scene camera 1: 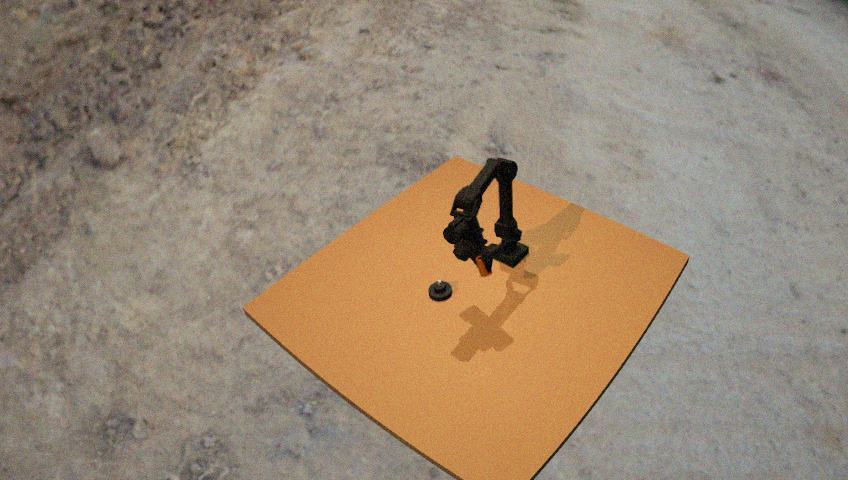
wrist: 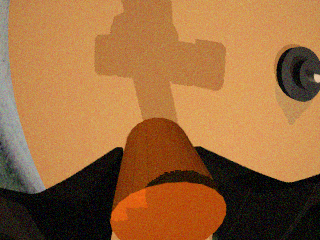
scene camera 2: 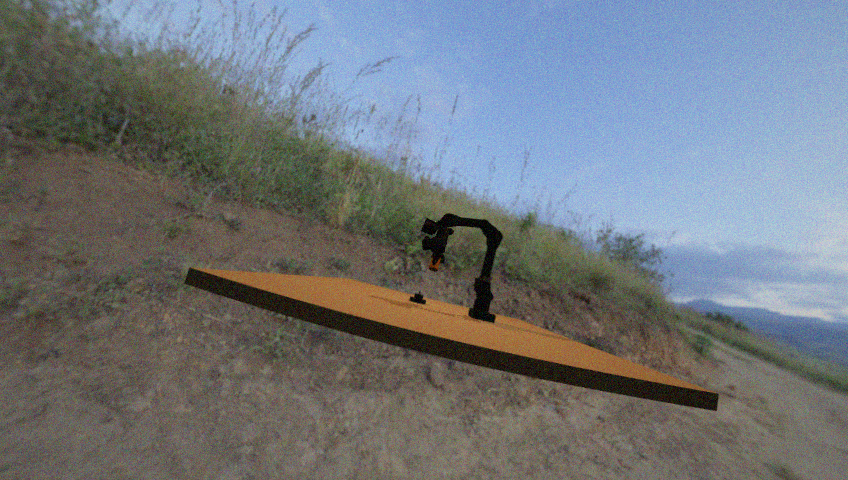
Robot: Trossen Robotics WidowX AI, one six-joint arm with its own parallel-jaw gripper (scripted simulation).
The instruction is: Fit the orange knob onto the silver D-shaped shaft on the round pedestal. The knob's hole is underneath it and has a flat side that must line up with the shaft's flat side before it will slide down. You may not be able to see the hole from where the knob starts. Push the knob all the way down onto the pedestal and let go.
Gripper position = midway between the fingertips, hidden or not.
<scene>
My gripper [scene camera 1: 485,270] carries an orange knob [wrist: 162,181].
</scene>
